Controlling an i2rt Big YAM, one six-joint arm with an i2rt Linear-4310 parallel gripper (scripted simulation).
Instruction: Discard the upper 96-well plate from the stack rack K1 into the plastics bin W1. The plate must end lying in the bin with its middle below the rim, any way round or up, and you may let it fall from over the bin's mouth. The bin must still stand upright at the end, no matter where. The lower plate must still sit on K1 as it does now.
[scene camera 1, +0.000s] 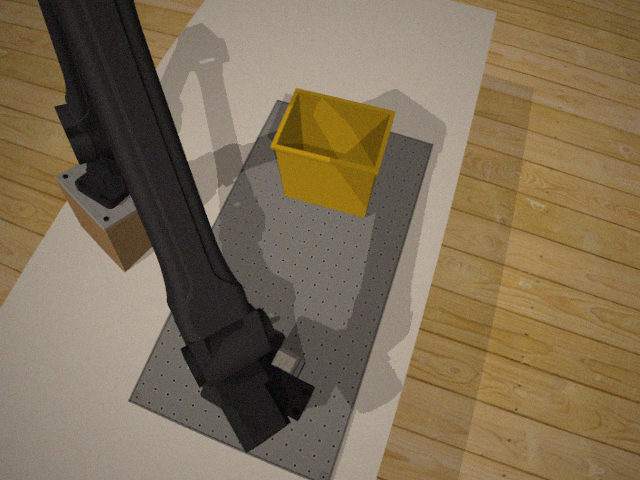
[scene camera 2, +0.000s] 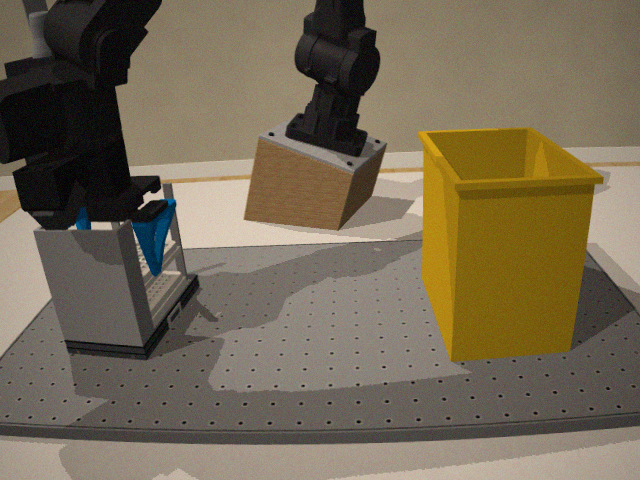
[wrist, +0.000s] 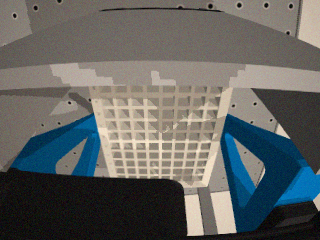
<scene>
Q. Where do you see a yellow bin W1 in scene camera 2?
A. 502, 262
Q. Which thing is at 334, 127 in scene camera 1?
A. A yellow bin W1.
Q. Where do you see my gripper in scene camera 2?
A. At 122, 273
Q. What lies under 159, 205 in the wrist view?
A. My gripper.
</scene>
